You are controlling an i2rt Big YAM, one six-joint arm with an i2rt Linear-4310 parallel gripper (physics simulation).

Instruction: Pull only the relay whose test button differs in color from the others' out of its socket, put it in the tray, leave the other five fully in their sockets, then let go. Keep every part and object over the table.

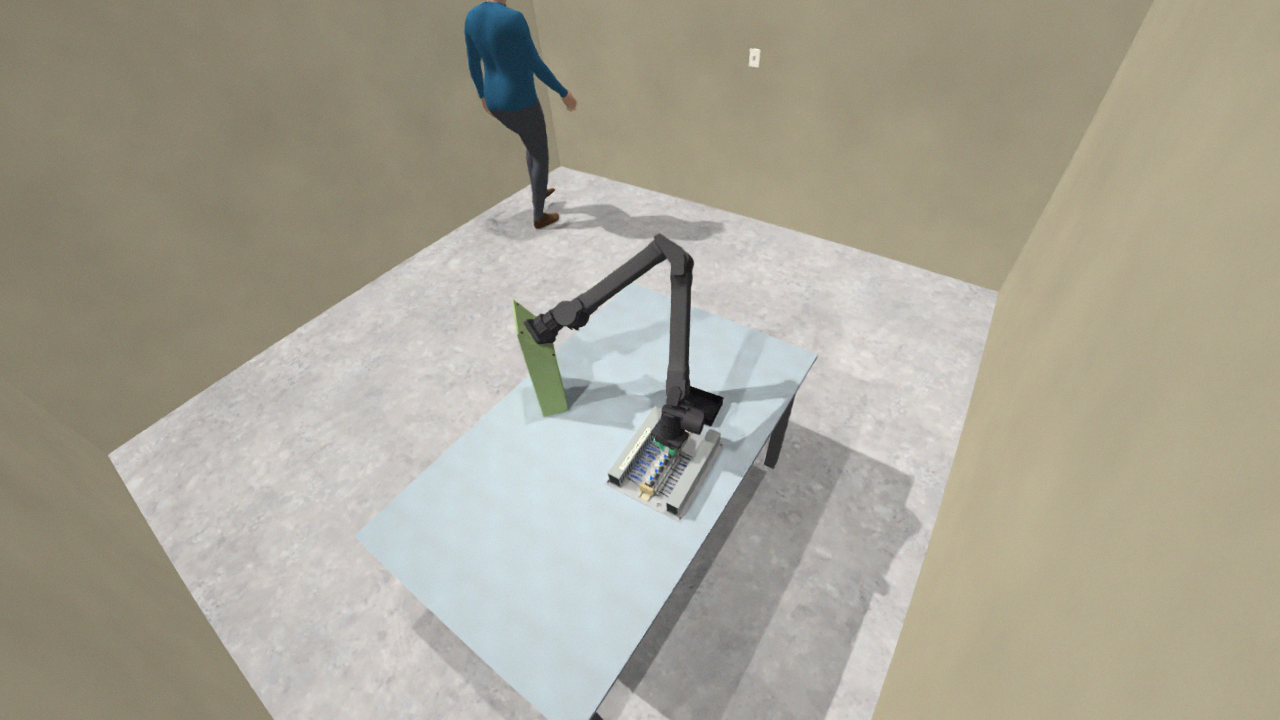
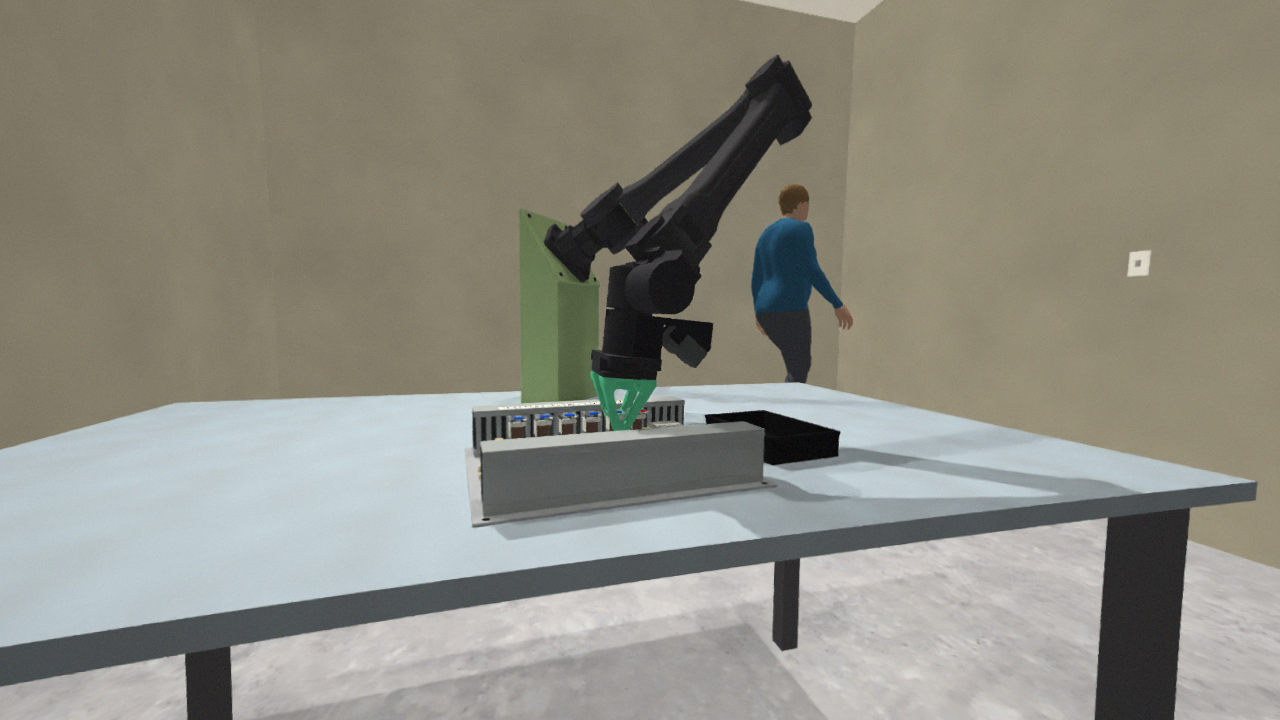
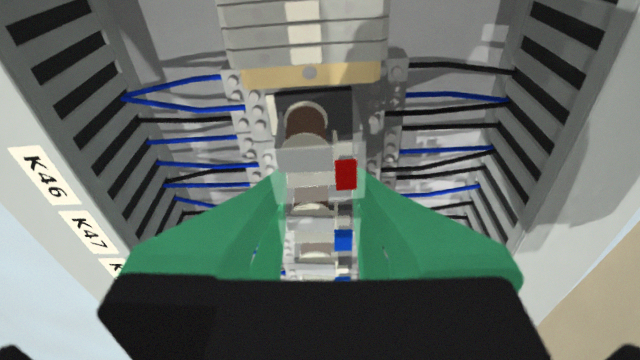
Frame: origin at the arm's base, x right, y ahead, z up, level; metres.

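Seen in the pictures: gripper, between the fingertips: (image 1: 668, 452) (image 3: 320, 181); arm's base, origin of its link: (image 1: 538, 332) (image 2: 566, 255).
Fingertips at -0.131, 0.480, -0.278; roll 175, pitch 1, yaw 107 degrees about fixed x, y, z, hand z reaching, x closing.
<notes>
Pixels of each thing's top centre, then the offset from my fingertips to it, as dx, dy, dz. "*": a spot on its surface instead.
- relay with the red test button, centre of its top: (image 3: 314, 178) (image 2: 637, 408) -0.025, -0.009, +0.030
- black tray, centre of its top: (image 2: 767, 422) (image 1: 696, 401) -0.215, -0.098, -0.005
- tan clamp, a spot on its surface: (image 3: 270, 79) * -0.037, -0.028, +0.000
The relay with the red test button (image 3: 345, 174) is the end relay of the row, beside the tan end clamp; it has a clear case and looks seated in its socket. My green-fingered gripper (image 3: 320, 181) (image 2: 623, 428) points down, shut on this relay with one fingertip against each side of the case. Other relays with blue buttons (image 3: 343, 240) (image 2: 544, 424) stand in line in their sockets; some are hidden by the fingers and gripper body. The black tray (image 2: 810, 445) (image 1: 718, 407) sits on the table just past the red relay's end of the panel.
Grey slotted wire ducts (image 2: 626, 470) (image 1: 695, 476) flank the relay row on both sides, with blue and black wires between. A tan clamp (image 3: 270, 79) and grey terminal blocks (image 3: 255, 32) stand beside the red-button relay. The green arm mount (image 1: 543, 380) (image 2: 539, 340) stands at the table's far side.
</notes>
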